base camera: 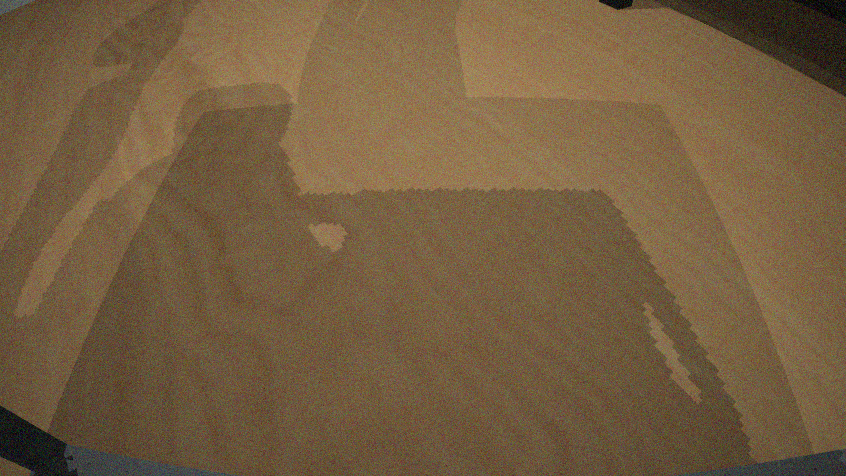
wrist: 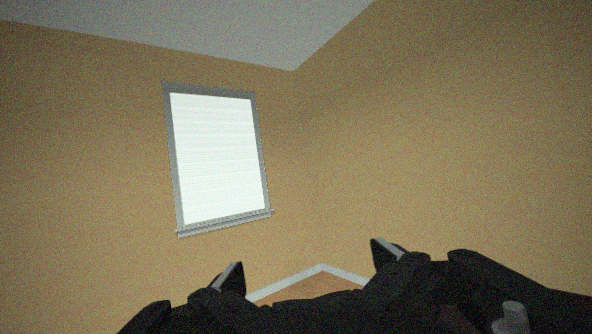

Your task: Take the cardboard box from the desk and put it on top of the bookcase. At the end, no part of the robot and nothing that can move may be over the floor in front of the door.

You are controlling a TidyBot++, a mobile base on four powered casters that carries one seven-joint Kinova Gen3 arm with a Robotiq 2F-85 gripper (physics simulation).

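Places are measured from the arm's base along level axes (x ahead, y left, z up), in metres.
Where they show: gripper, fingertip midpoint: (wrist: 308,264).
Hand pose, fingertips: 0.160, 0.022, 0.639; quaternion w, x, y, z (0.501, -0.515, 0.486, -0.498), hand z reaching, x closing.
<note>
After its pixels a point has its place, as x, y, z.
My gripper (wrist: 308,264) @[0.160, 0.022, 0.639] is open. Its two black fingertips stand wide apart at the bottom of the wrist view, with wall and a bit of floor showing between them and no object held. The wrist view looks up toward a corner of the room. The cardboard box, the desk, the bookcase and the door do not show in either view. The gripper itself is not seen in the base camera view, where shadows of the robot lie across the floor.
A bright window (wrist: 217,160) @[2.082, 0.804, 0.987] is in the tan wall (wrist: 90,165) @[1.547, 1.542, 1.015], left of the room corner. White baseboard (wrist: 287,284) @[2.403, 0.353, -0.375] meets the wooden floor (wrist: 320,289) @[2.253, 0.017, -0.397] (base camera: 562,65) @[0.752, -0.167, -0.396] low between the fingers. A dark brown shape (base camera: 792,35) stands at the base camera view's upper right.
</note>
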